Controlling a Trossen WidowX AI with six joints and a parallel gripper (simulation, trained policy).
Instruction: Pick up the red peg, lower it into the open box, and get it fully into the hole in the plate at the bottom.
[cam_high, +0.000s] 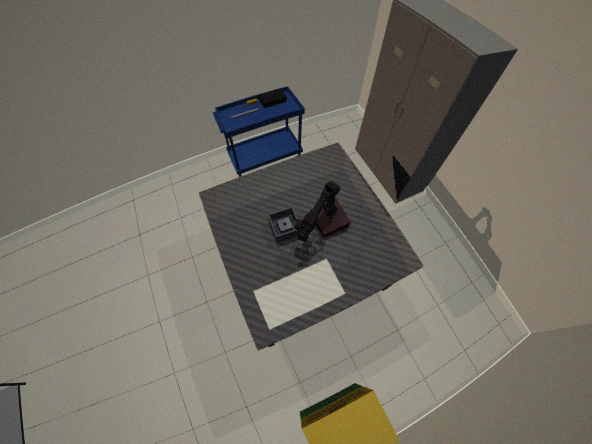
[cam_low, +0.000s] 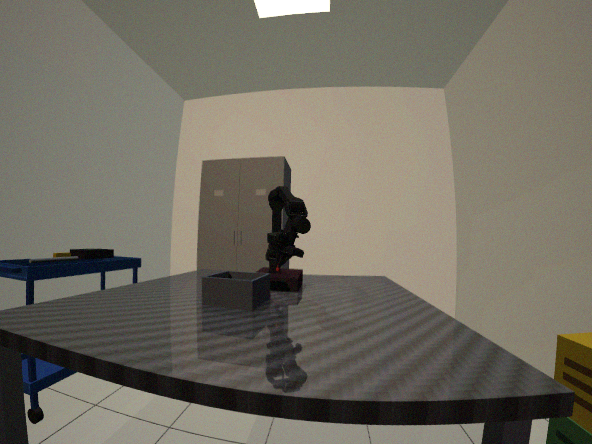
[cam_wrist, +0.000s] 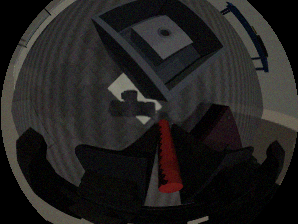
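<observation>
Now: the grey plate 10 cm ahead of my gripper tip, 13 cm to the right of it and 8 cm below it. Also, from my gripper tip: red peg 1 cm to the left, 2 cm above; then grey box 10 cm ahead, 13 cm to the right, 10 cm below.
</observation>
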